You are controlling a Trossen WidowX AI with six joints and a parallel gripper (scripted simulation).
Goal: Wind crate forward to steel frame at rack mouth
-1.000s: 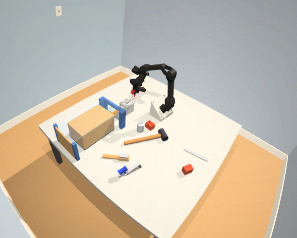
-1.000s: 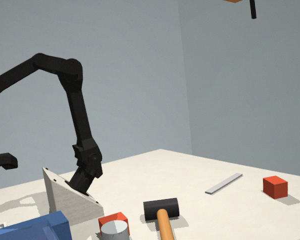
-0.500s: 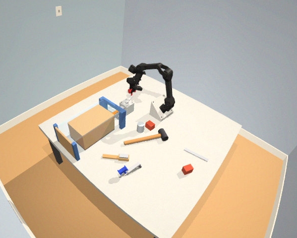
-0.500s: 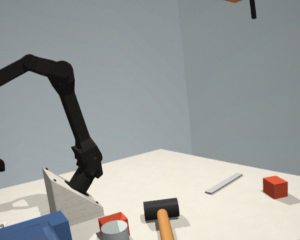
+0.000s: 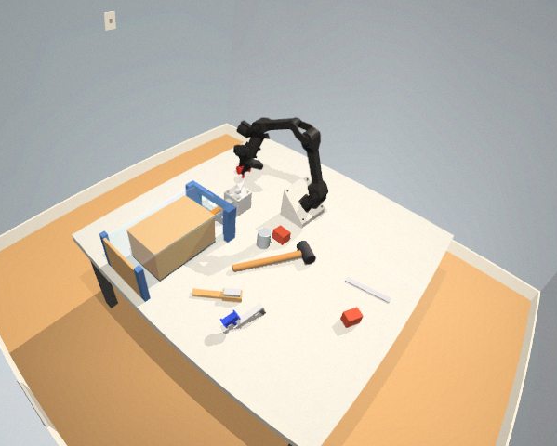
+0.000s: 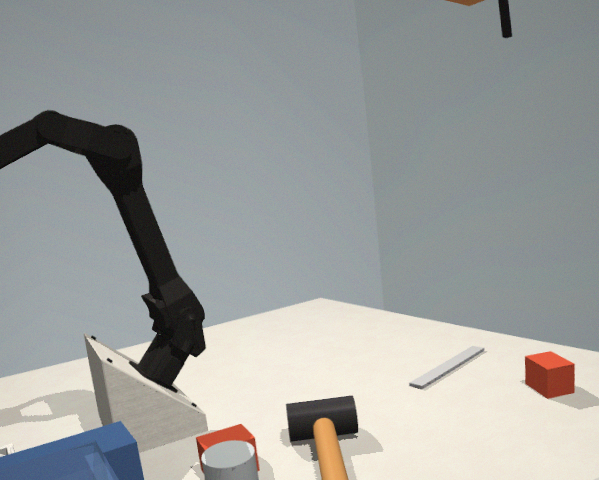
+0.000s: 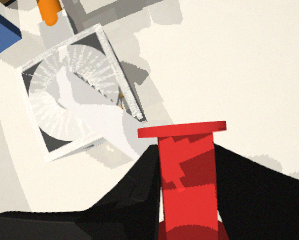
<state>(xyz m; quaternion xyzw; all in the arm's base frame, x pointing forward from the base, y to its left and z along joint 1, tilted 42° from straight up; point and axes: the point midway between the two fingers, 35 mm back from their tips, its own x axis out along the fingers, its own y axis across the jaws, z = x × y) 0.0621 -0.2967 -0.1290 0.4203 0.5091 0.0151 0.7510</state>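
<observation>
The grey crank bar lies 2 cm ahead of my gripper tip, 2 cm to the left of it and 3 cm below it. Round my gripper tip: grey winch 6 cm ahead, 4 cm to the left, 10 cm below; then blue frame 24 cm ahead, 4 cm to the left, 3 cm below; then red knob 1 cm behind, 1 cm to the left.
</observation>
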